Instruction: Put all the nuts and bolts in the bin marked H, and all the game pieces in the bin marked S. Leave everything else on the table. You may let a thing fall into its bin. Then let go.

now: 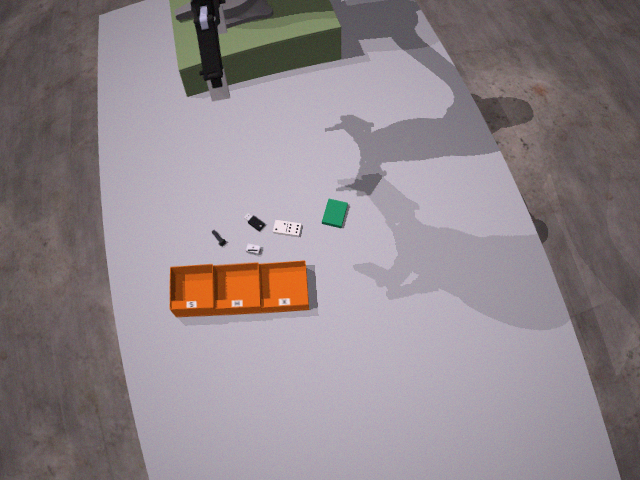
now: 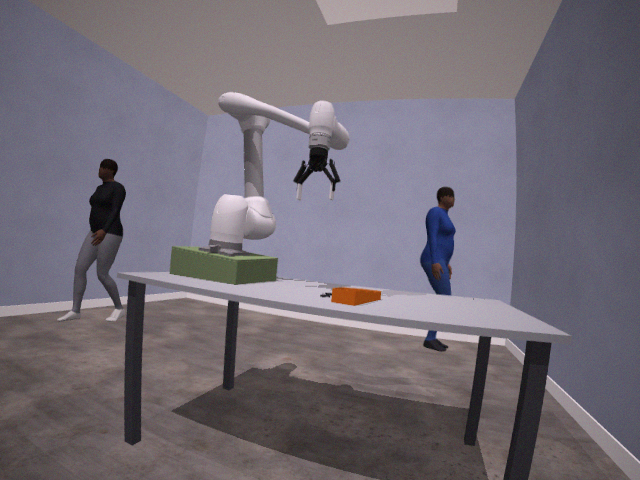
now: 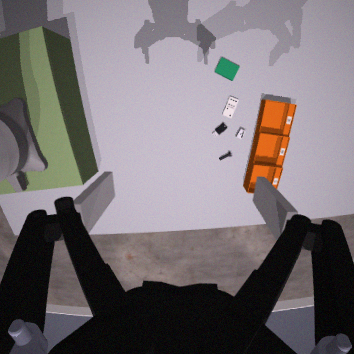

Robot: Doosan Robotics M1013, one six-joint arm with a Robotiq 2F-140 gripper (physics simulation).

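Seen in the pictures: gripper, fingertip midpoint: [image 2: 314,199] [image 3: 183,186]; arm's base at its link origin: [image 1: 228,3] [image 2: 224,252] [image 3: 6,140].
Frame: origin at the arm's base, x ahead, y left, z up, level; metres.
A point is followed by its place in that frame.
Note:
A dark bolt [image 1: 219,238] @[x 0.549, y -0.149, z -0.111 m] [image 3: 225,155] @[x 0.545, y -0.148, z -0.112 m] lies on the table near the orange bins. A white domino with black dots [image 1: 287,227] @[x 0.567, y -0.018, z -0.113 m] [image 3: 230,106] @[x 0.567, y -0.017, z -0.114 m] lies flat, apart from it. A small white piece with a dark mark [image 1: 253,249] @[x 0.593, y -0.091, z -0.109 m] [image 3: 240,132] @[x 0.589, y -0.088, z -0.109 m] lies close to the bins; its kind is too small to tell. The bin marked S [image 1: 197,290] @[x 0.638, y -0.216, z -0.114 m] [image 3: 263,172] @[x 0.655, y -0.214, z -0.114 m] is at one end of the row and the bin marked H [image 1: 241,285] @[x 0.653, y -0.132, z -0.114 m] [image 3: 269,147] @[x 0.671, y -0.140, z -0.114 m] is in the middle; both look empty. My gripper [image 2: 315,198] @[x 0.441, y -0.065, z 0.251 m] [image 3: 183,186] @[x 0.441, y -0.065, z 0.251 m] is open and empty, high above the table.
A black USB stick [image 1: 256,223] @[x 0.540, y -0.072, z -0.113 m] [image 3: 220,129] @[x 0.537, y -0.074, z -0.113 m] lies between bolt and domino. A flat green block [image 1: 334,212] @[x 0.566, y 0.075, z -0.110 m] [image 3: 227,68] @[x 0.567, y 0.077, z -0.111 m] lies beyond the domino. The bin marked X [image 1: 285,284] @[x 0.675, y -0.053, z -0.114 m] [image 3: 274,116] @[x 0.685, y -0.056, z -0.114 m] adjoins H. The green arm base [image 1: 279,59] @[x 0.172, y 0.076, z -0.073 m] [image 2: 204,265] @[x -0.002, y -0.143, z -0.060 m] [image 3: 65,110] @[x 0.171, y 0.038, z -0.030 m] stands at the table's end. Two people stand beyond the table.

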